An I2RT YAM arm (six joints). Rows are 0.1 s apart.
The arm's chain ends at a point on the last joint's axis. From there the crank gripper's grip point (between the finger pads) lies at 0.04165 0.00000 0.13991 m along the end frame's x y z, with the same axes.
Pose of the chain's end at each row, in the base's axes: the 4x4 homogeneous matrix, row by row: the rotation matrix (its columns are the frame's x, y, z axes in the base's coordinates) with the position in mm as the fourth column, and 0 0 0 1 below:
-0.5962, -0.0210, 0.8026, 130.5; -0.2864, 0.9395, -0.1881, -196.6; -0.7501, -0.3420, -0.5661, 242.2; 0, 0, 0, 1
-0.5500, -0.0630, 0.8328, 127.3; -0.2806, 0.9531, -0.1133, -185.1; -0.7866, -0.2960, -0.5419, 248.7; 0, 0, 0, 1
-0.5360, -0.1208, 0.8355, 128.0; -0.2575, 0.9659, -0.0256, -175.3; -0.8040, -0.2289, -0.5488, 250.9; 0, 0, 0, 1
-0.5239, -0.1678, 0.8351, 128.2; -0.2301, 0.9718, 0.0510, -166.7; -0.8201, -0.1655, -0.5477, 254.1; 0, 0, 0, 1
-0.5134, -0.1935, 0.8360, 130.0; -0.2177, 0.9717, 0.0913, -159.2; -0.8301, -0.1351, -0.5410, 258.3; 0, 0, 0, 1
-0.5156, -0.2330, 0.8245, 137.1; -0.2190, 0.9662, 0.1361, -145.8; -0.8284, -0.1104, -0.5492, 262.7; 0, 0, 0, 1
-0.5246, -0.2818, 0.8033, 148.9; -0.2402, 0.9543, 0.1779, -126.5; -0.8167, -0.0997, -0.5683, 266.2; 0, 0, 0, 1
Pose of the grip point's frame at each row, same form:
-0.5962, -0.0210, 0.8026, 218.0; -0.2864, 0.9395, -0.1881, -234.8; -0.7501, -0.3420, -0.5661, 131.8; 0, 0, 0, 1
-0.5500, -0.0630, 0.8328, 220.9; -0.2806, 0.9531, -0.1133, -212.6; -0.7866, -0.2960, -0.5419, 140.1; 0, 0, 0, 1
-0.5360, -0.1208, 0.8355, 222.6; -0.2575, 0.9659, -0.0256, -189.6; -0.8040, -0.2289, -0.5488, 140.6; 0, 0, 0, 1
-0.5239, -0.1678, 0.8351, 223.2; -0.2301, 0.9718, 0.0510, -169.1; -0.8201, -0.1655, -0.5477, 143.3; 0, 0, 0, 1
-0.5134, -0.1935, 0.8360, 225.6; -0.2177, 0.9717, 0.0913, -155.5; -0.8301, -0.1351, -0.5410, 148.0; 0, 0, 0, 1
-0.5156, -0.2330, 0.8245, 231.0; -0.2190, 0.9662, 0.1361, -135.9; -0.8284, -0.1104, -0.5492, 151.4; 0, 0, 0, 1
-0.5246, -0.2818, 0.8033, 239.4; -0.2402, 0.9543, 0.1779, -111.6; -0.8167, -0.0997, -0.5683, 152.7; 0, 0, 0, 1

